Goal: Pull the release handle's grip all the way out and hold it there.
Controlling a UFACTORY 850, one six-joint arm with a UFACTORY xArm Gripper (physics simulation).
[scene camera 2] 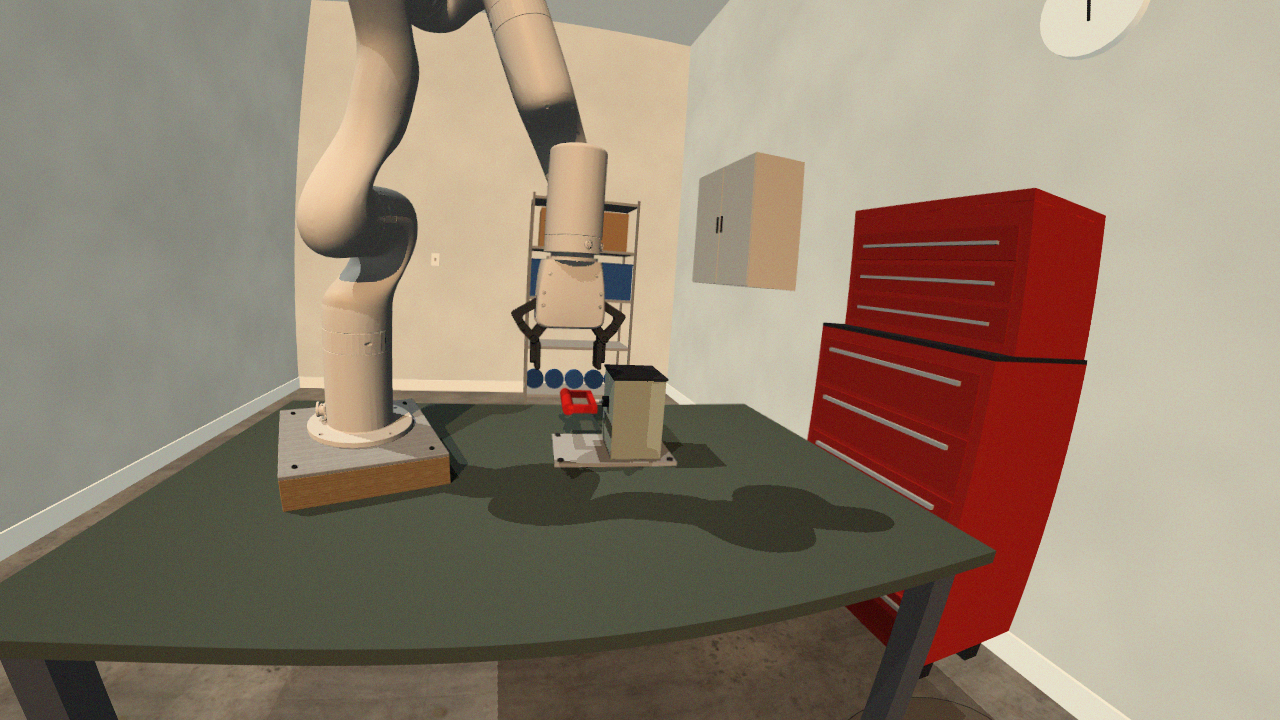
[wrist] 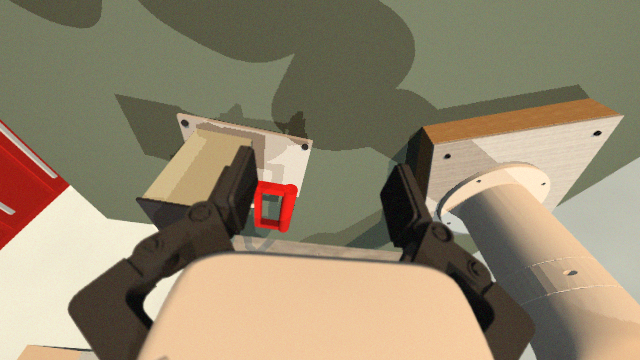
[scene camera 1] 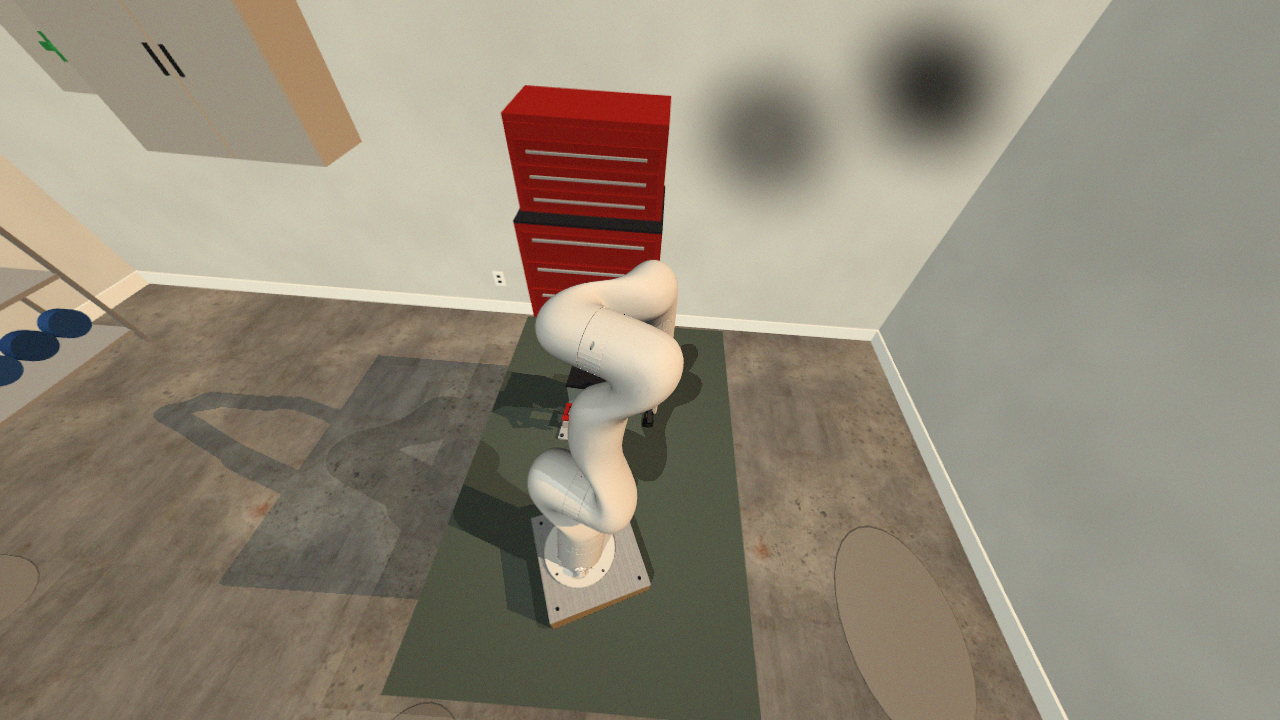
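The release handle's red grip point(scene camera 1: 566, 411) point(scene camera 2: 565, 402) point(wrist: 288, 207) is a small rectangular loop. It stands out from the side of a beige box with a black top point(scene camera 1: 583, 378) point(scene camera 2: 637, 416) point(wrist: 185, 167), on the side facing the robot's base, above a pale base plate point(scene camera 1: 563, 431) point(scene camera 2: 572, 454) point(wrist: 290, 160). A short dark collar shows between box and grip in scene camera 2. My gripper point(scene camera 2: 567, 365) point(wrist: 323, 171) is open and empty, pointing down, with its fingertips higher than the grip in scene camera 2. In scene camera 1 the arm hides most of the gripper.
The arm's square base block point(scene camera 1: 601, 591) point(scene camera 2: 362, 483) point(wrist: 520, 125) stands on the green table point(scene camera 1: 680, 662) point(scene camera 2: 447, 582) point(wrist: 500, 45). A red tool cabinet point(scene camera 1: 586, 134) point(scene camera 2: 948, 295) point(wrist: 25, 185) stands beyond the table's end. A shelf rack point(scene camera 2: 636, 268) is in the background.
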